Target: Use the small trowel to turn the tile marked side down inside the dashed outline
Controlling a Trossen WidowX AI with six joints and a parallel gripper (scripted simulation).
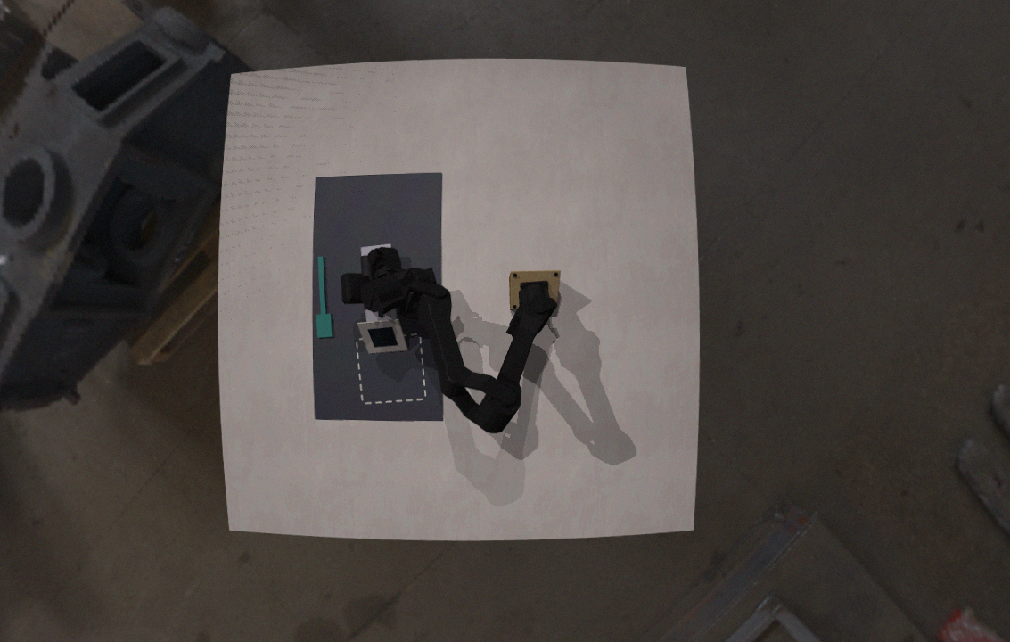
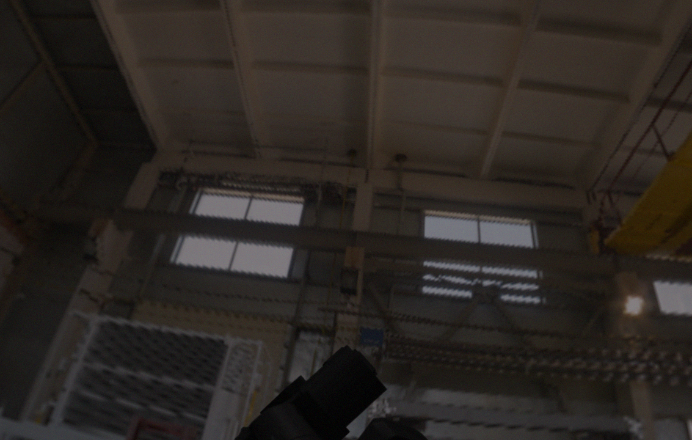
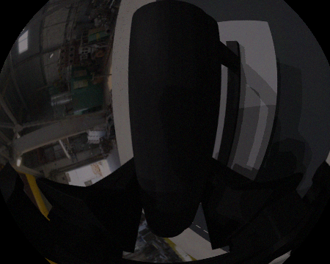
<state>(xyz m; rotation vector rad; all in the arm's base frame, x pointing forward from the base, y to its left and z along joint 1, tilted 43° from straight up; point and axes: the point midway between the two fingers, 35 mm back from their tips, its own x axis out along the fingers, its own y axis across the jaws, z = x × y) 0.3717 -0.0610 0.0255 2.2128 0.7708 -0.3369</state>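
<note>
My gripper tip is 2 cm past the cream tile, 11 cm to the right of it and 6 cm above it. Also, from my gripper tip: teal trowel: 14 cm ahead, 1 cm to the left, 9 cm below; then dark mat: 12 cm below.
</note>
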